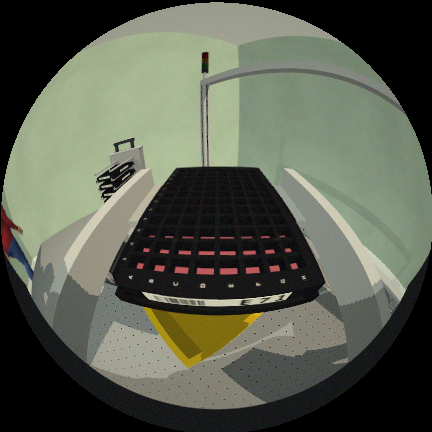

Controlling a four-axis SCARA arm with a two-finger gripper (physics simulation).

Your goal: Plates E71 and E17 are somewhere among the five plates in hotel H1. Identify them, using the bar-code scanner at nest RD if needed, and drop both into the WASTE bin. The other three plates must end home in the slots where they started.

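Frame: origin at the arm's base, x right, y back, z down, level; millimetres.
Where they show: gripper, fingertip midpoint: [216,176].
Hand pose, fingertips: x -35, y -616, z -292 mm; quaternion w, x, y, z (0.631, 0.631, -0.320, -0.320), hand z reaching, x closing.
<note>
Things, the pixels of their top centre, and the offset from my fingertips. Level surfaces: height alone.
- black plate at its top centre: [216,196] dy +14, dx +19, dz +4 mm
- yellow bin at its top centre: [217,267] dy +13, dx +19, dz +79 mm
- post at its top centre: [204,85] dy -408, dx -670, dz -288 mm
- perforated deck at its surface level: dz +279 mm
A black plate [220,220] with a grid of wells, some of them showing pink-red, lies level between the two fingers of my gripper [216,176]. The label on its near edge reads E71 beside a bar code. My gripper is shut on this plate, one pale finger along each side. Part of a yellow bin [220,330] shows below the plate's near edge, lower down; the plate hides the rest of it. A stand with stacked black plates [116,180] and a handle on top is at the left, farther off, and seen at a slant; no label there is readable. Nest RD does not show.
A post [204,125] with a red, amber and green signal light [205,62] stands behind the plate, with a grey rail [295,68] running right from it. A perforated deck [150,352] lies below. A person in red and blue [11,235] is at the far left edge.
</note>
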